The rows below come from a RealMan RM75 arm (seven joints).
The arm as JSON. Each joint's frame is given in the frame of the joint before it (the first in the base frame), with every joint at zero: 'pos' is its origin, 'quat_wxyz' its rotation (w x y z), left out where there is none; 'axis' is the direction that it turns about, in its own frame. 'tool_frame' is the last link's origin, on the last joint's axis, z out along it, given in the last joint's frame.
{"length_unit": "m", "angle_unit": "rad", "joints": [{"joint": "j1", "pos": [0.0, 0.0, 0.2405], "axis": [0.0, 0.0, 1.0]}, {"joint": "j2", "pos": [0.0, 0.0, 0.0], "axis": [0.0, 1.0, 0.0]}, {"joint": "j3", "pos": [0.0, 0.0, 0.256], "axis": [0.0, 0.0, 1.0]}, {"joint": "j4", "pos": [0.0, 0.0, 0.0], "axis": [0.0, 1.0, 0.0]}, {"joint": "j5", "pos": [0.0, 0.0, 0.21], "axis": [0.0, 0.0, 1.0]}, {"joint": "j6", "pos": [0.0, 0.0, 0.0], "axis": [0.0, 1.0, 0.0]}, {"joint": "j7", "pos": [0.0, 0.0, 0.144], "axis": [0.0, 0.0, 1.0]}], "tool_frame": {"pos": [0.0, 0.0, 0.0]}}
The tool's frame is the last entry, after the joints.
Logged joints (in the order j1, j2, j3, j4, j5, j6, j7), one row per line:
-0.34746 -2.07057 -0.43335 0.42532 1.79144 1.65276 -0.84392
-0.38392 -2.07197 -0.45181 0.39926 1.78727 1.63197 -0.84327
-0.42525 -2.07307 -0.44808 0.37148 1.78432 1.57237 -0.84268
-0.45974 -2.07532 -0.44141 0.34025 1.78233 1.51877 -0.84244
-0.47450 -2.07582 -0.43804 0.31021 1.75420 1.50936 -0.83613
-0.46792 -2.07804 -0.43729 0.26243 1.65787 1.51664 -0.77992
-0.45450 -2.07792 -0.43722 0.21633 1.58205 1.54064 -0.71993
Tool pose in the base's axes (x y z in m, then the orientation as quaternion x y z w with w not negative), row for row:
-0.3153 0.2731 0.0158 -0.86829 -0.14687 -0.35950 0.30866
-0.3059 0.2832 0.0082 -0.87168 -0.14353 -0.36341 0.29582
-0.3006 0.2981 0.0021 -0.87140 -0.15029 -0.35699 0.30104
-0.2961 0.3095 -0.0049 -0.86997 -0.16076 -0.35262 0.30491
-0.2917 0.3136 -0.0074 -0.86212 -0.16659 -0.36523 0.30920
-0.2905 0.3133 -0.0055 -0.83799 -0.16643 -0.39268 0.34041
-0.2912 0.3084 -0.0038 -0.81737 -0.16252 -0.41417 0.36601
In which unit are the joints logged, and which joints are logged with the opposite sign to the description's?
The joints are logged in radians. Opposite sign: j3.
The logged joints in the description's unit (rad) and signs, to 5 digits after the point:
-0.34746 -2.07057 0.43335 0.42532 1.79144 1.65276 -0.84392
-0.38392 -2.07197 0.45181 0.39926 1.78727 1.63197 -0.84327
-0.42525 -2.07307 0.44808 0.37148 1.78432 1.57237 -0.84268
-0.45974 -2.07532 0.44141 0.34025 1.78233 1.51877 -0.84244
-0.47450 -2.07582 0.43804 0.31021 1.75420 1.50936 -0.83613
-0.46792 -2.07804 0.43729 0.26243 1.65787 1.51664 -0.77992
-0.45450 -2.07792 0.43722 0.21633 1.58205 1.54064 -0.71993

